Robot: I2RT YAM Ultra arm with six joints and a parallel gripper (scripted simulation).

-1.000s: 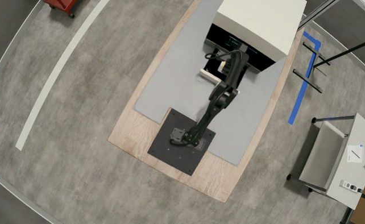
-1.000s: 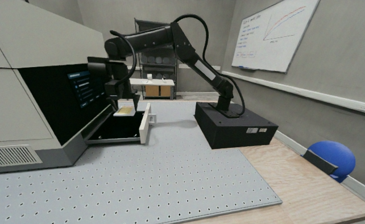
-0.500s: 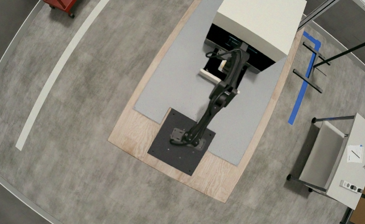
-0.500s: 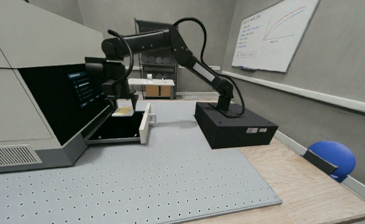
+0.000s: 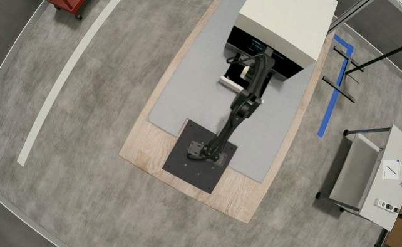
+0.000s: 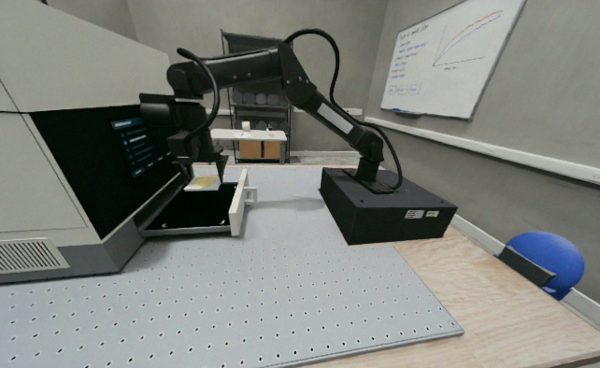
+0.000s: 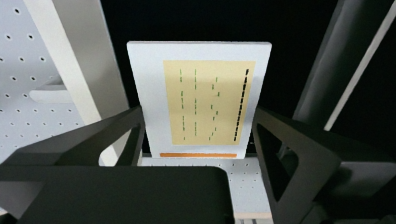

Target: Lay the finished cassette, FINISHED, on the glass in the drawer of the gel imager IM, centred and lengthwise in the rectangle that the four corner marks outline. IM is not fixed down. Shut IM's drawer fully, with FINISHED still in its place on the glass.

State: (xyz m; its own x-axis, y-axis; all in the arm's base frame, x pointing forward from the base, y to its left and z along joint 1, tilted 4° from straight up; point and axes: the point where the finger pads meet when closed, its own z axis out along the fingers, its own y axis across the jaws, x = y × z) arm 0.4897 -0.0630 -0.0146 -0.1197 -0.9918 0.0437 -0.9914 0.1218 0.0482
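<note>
Now: hand right at the finished cassette. Round my hand: drawer: 60 mm below, 20 mm ahead.
</note>
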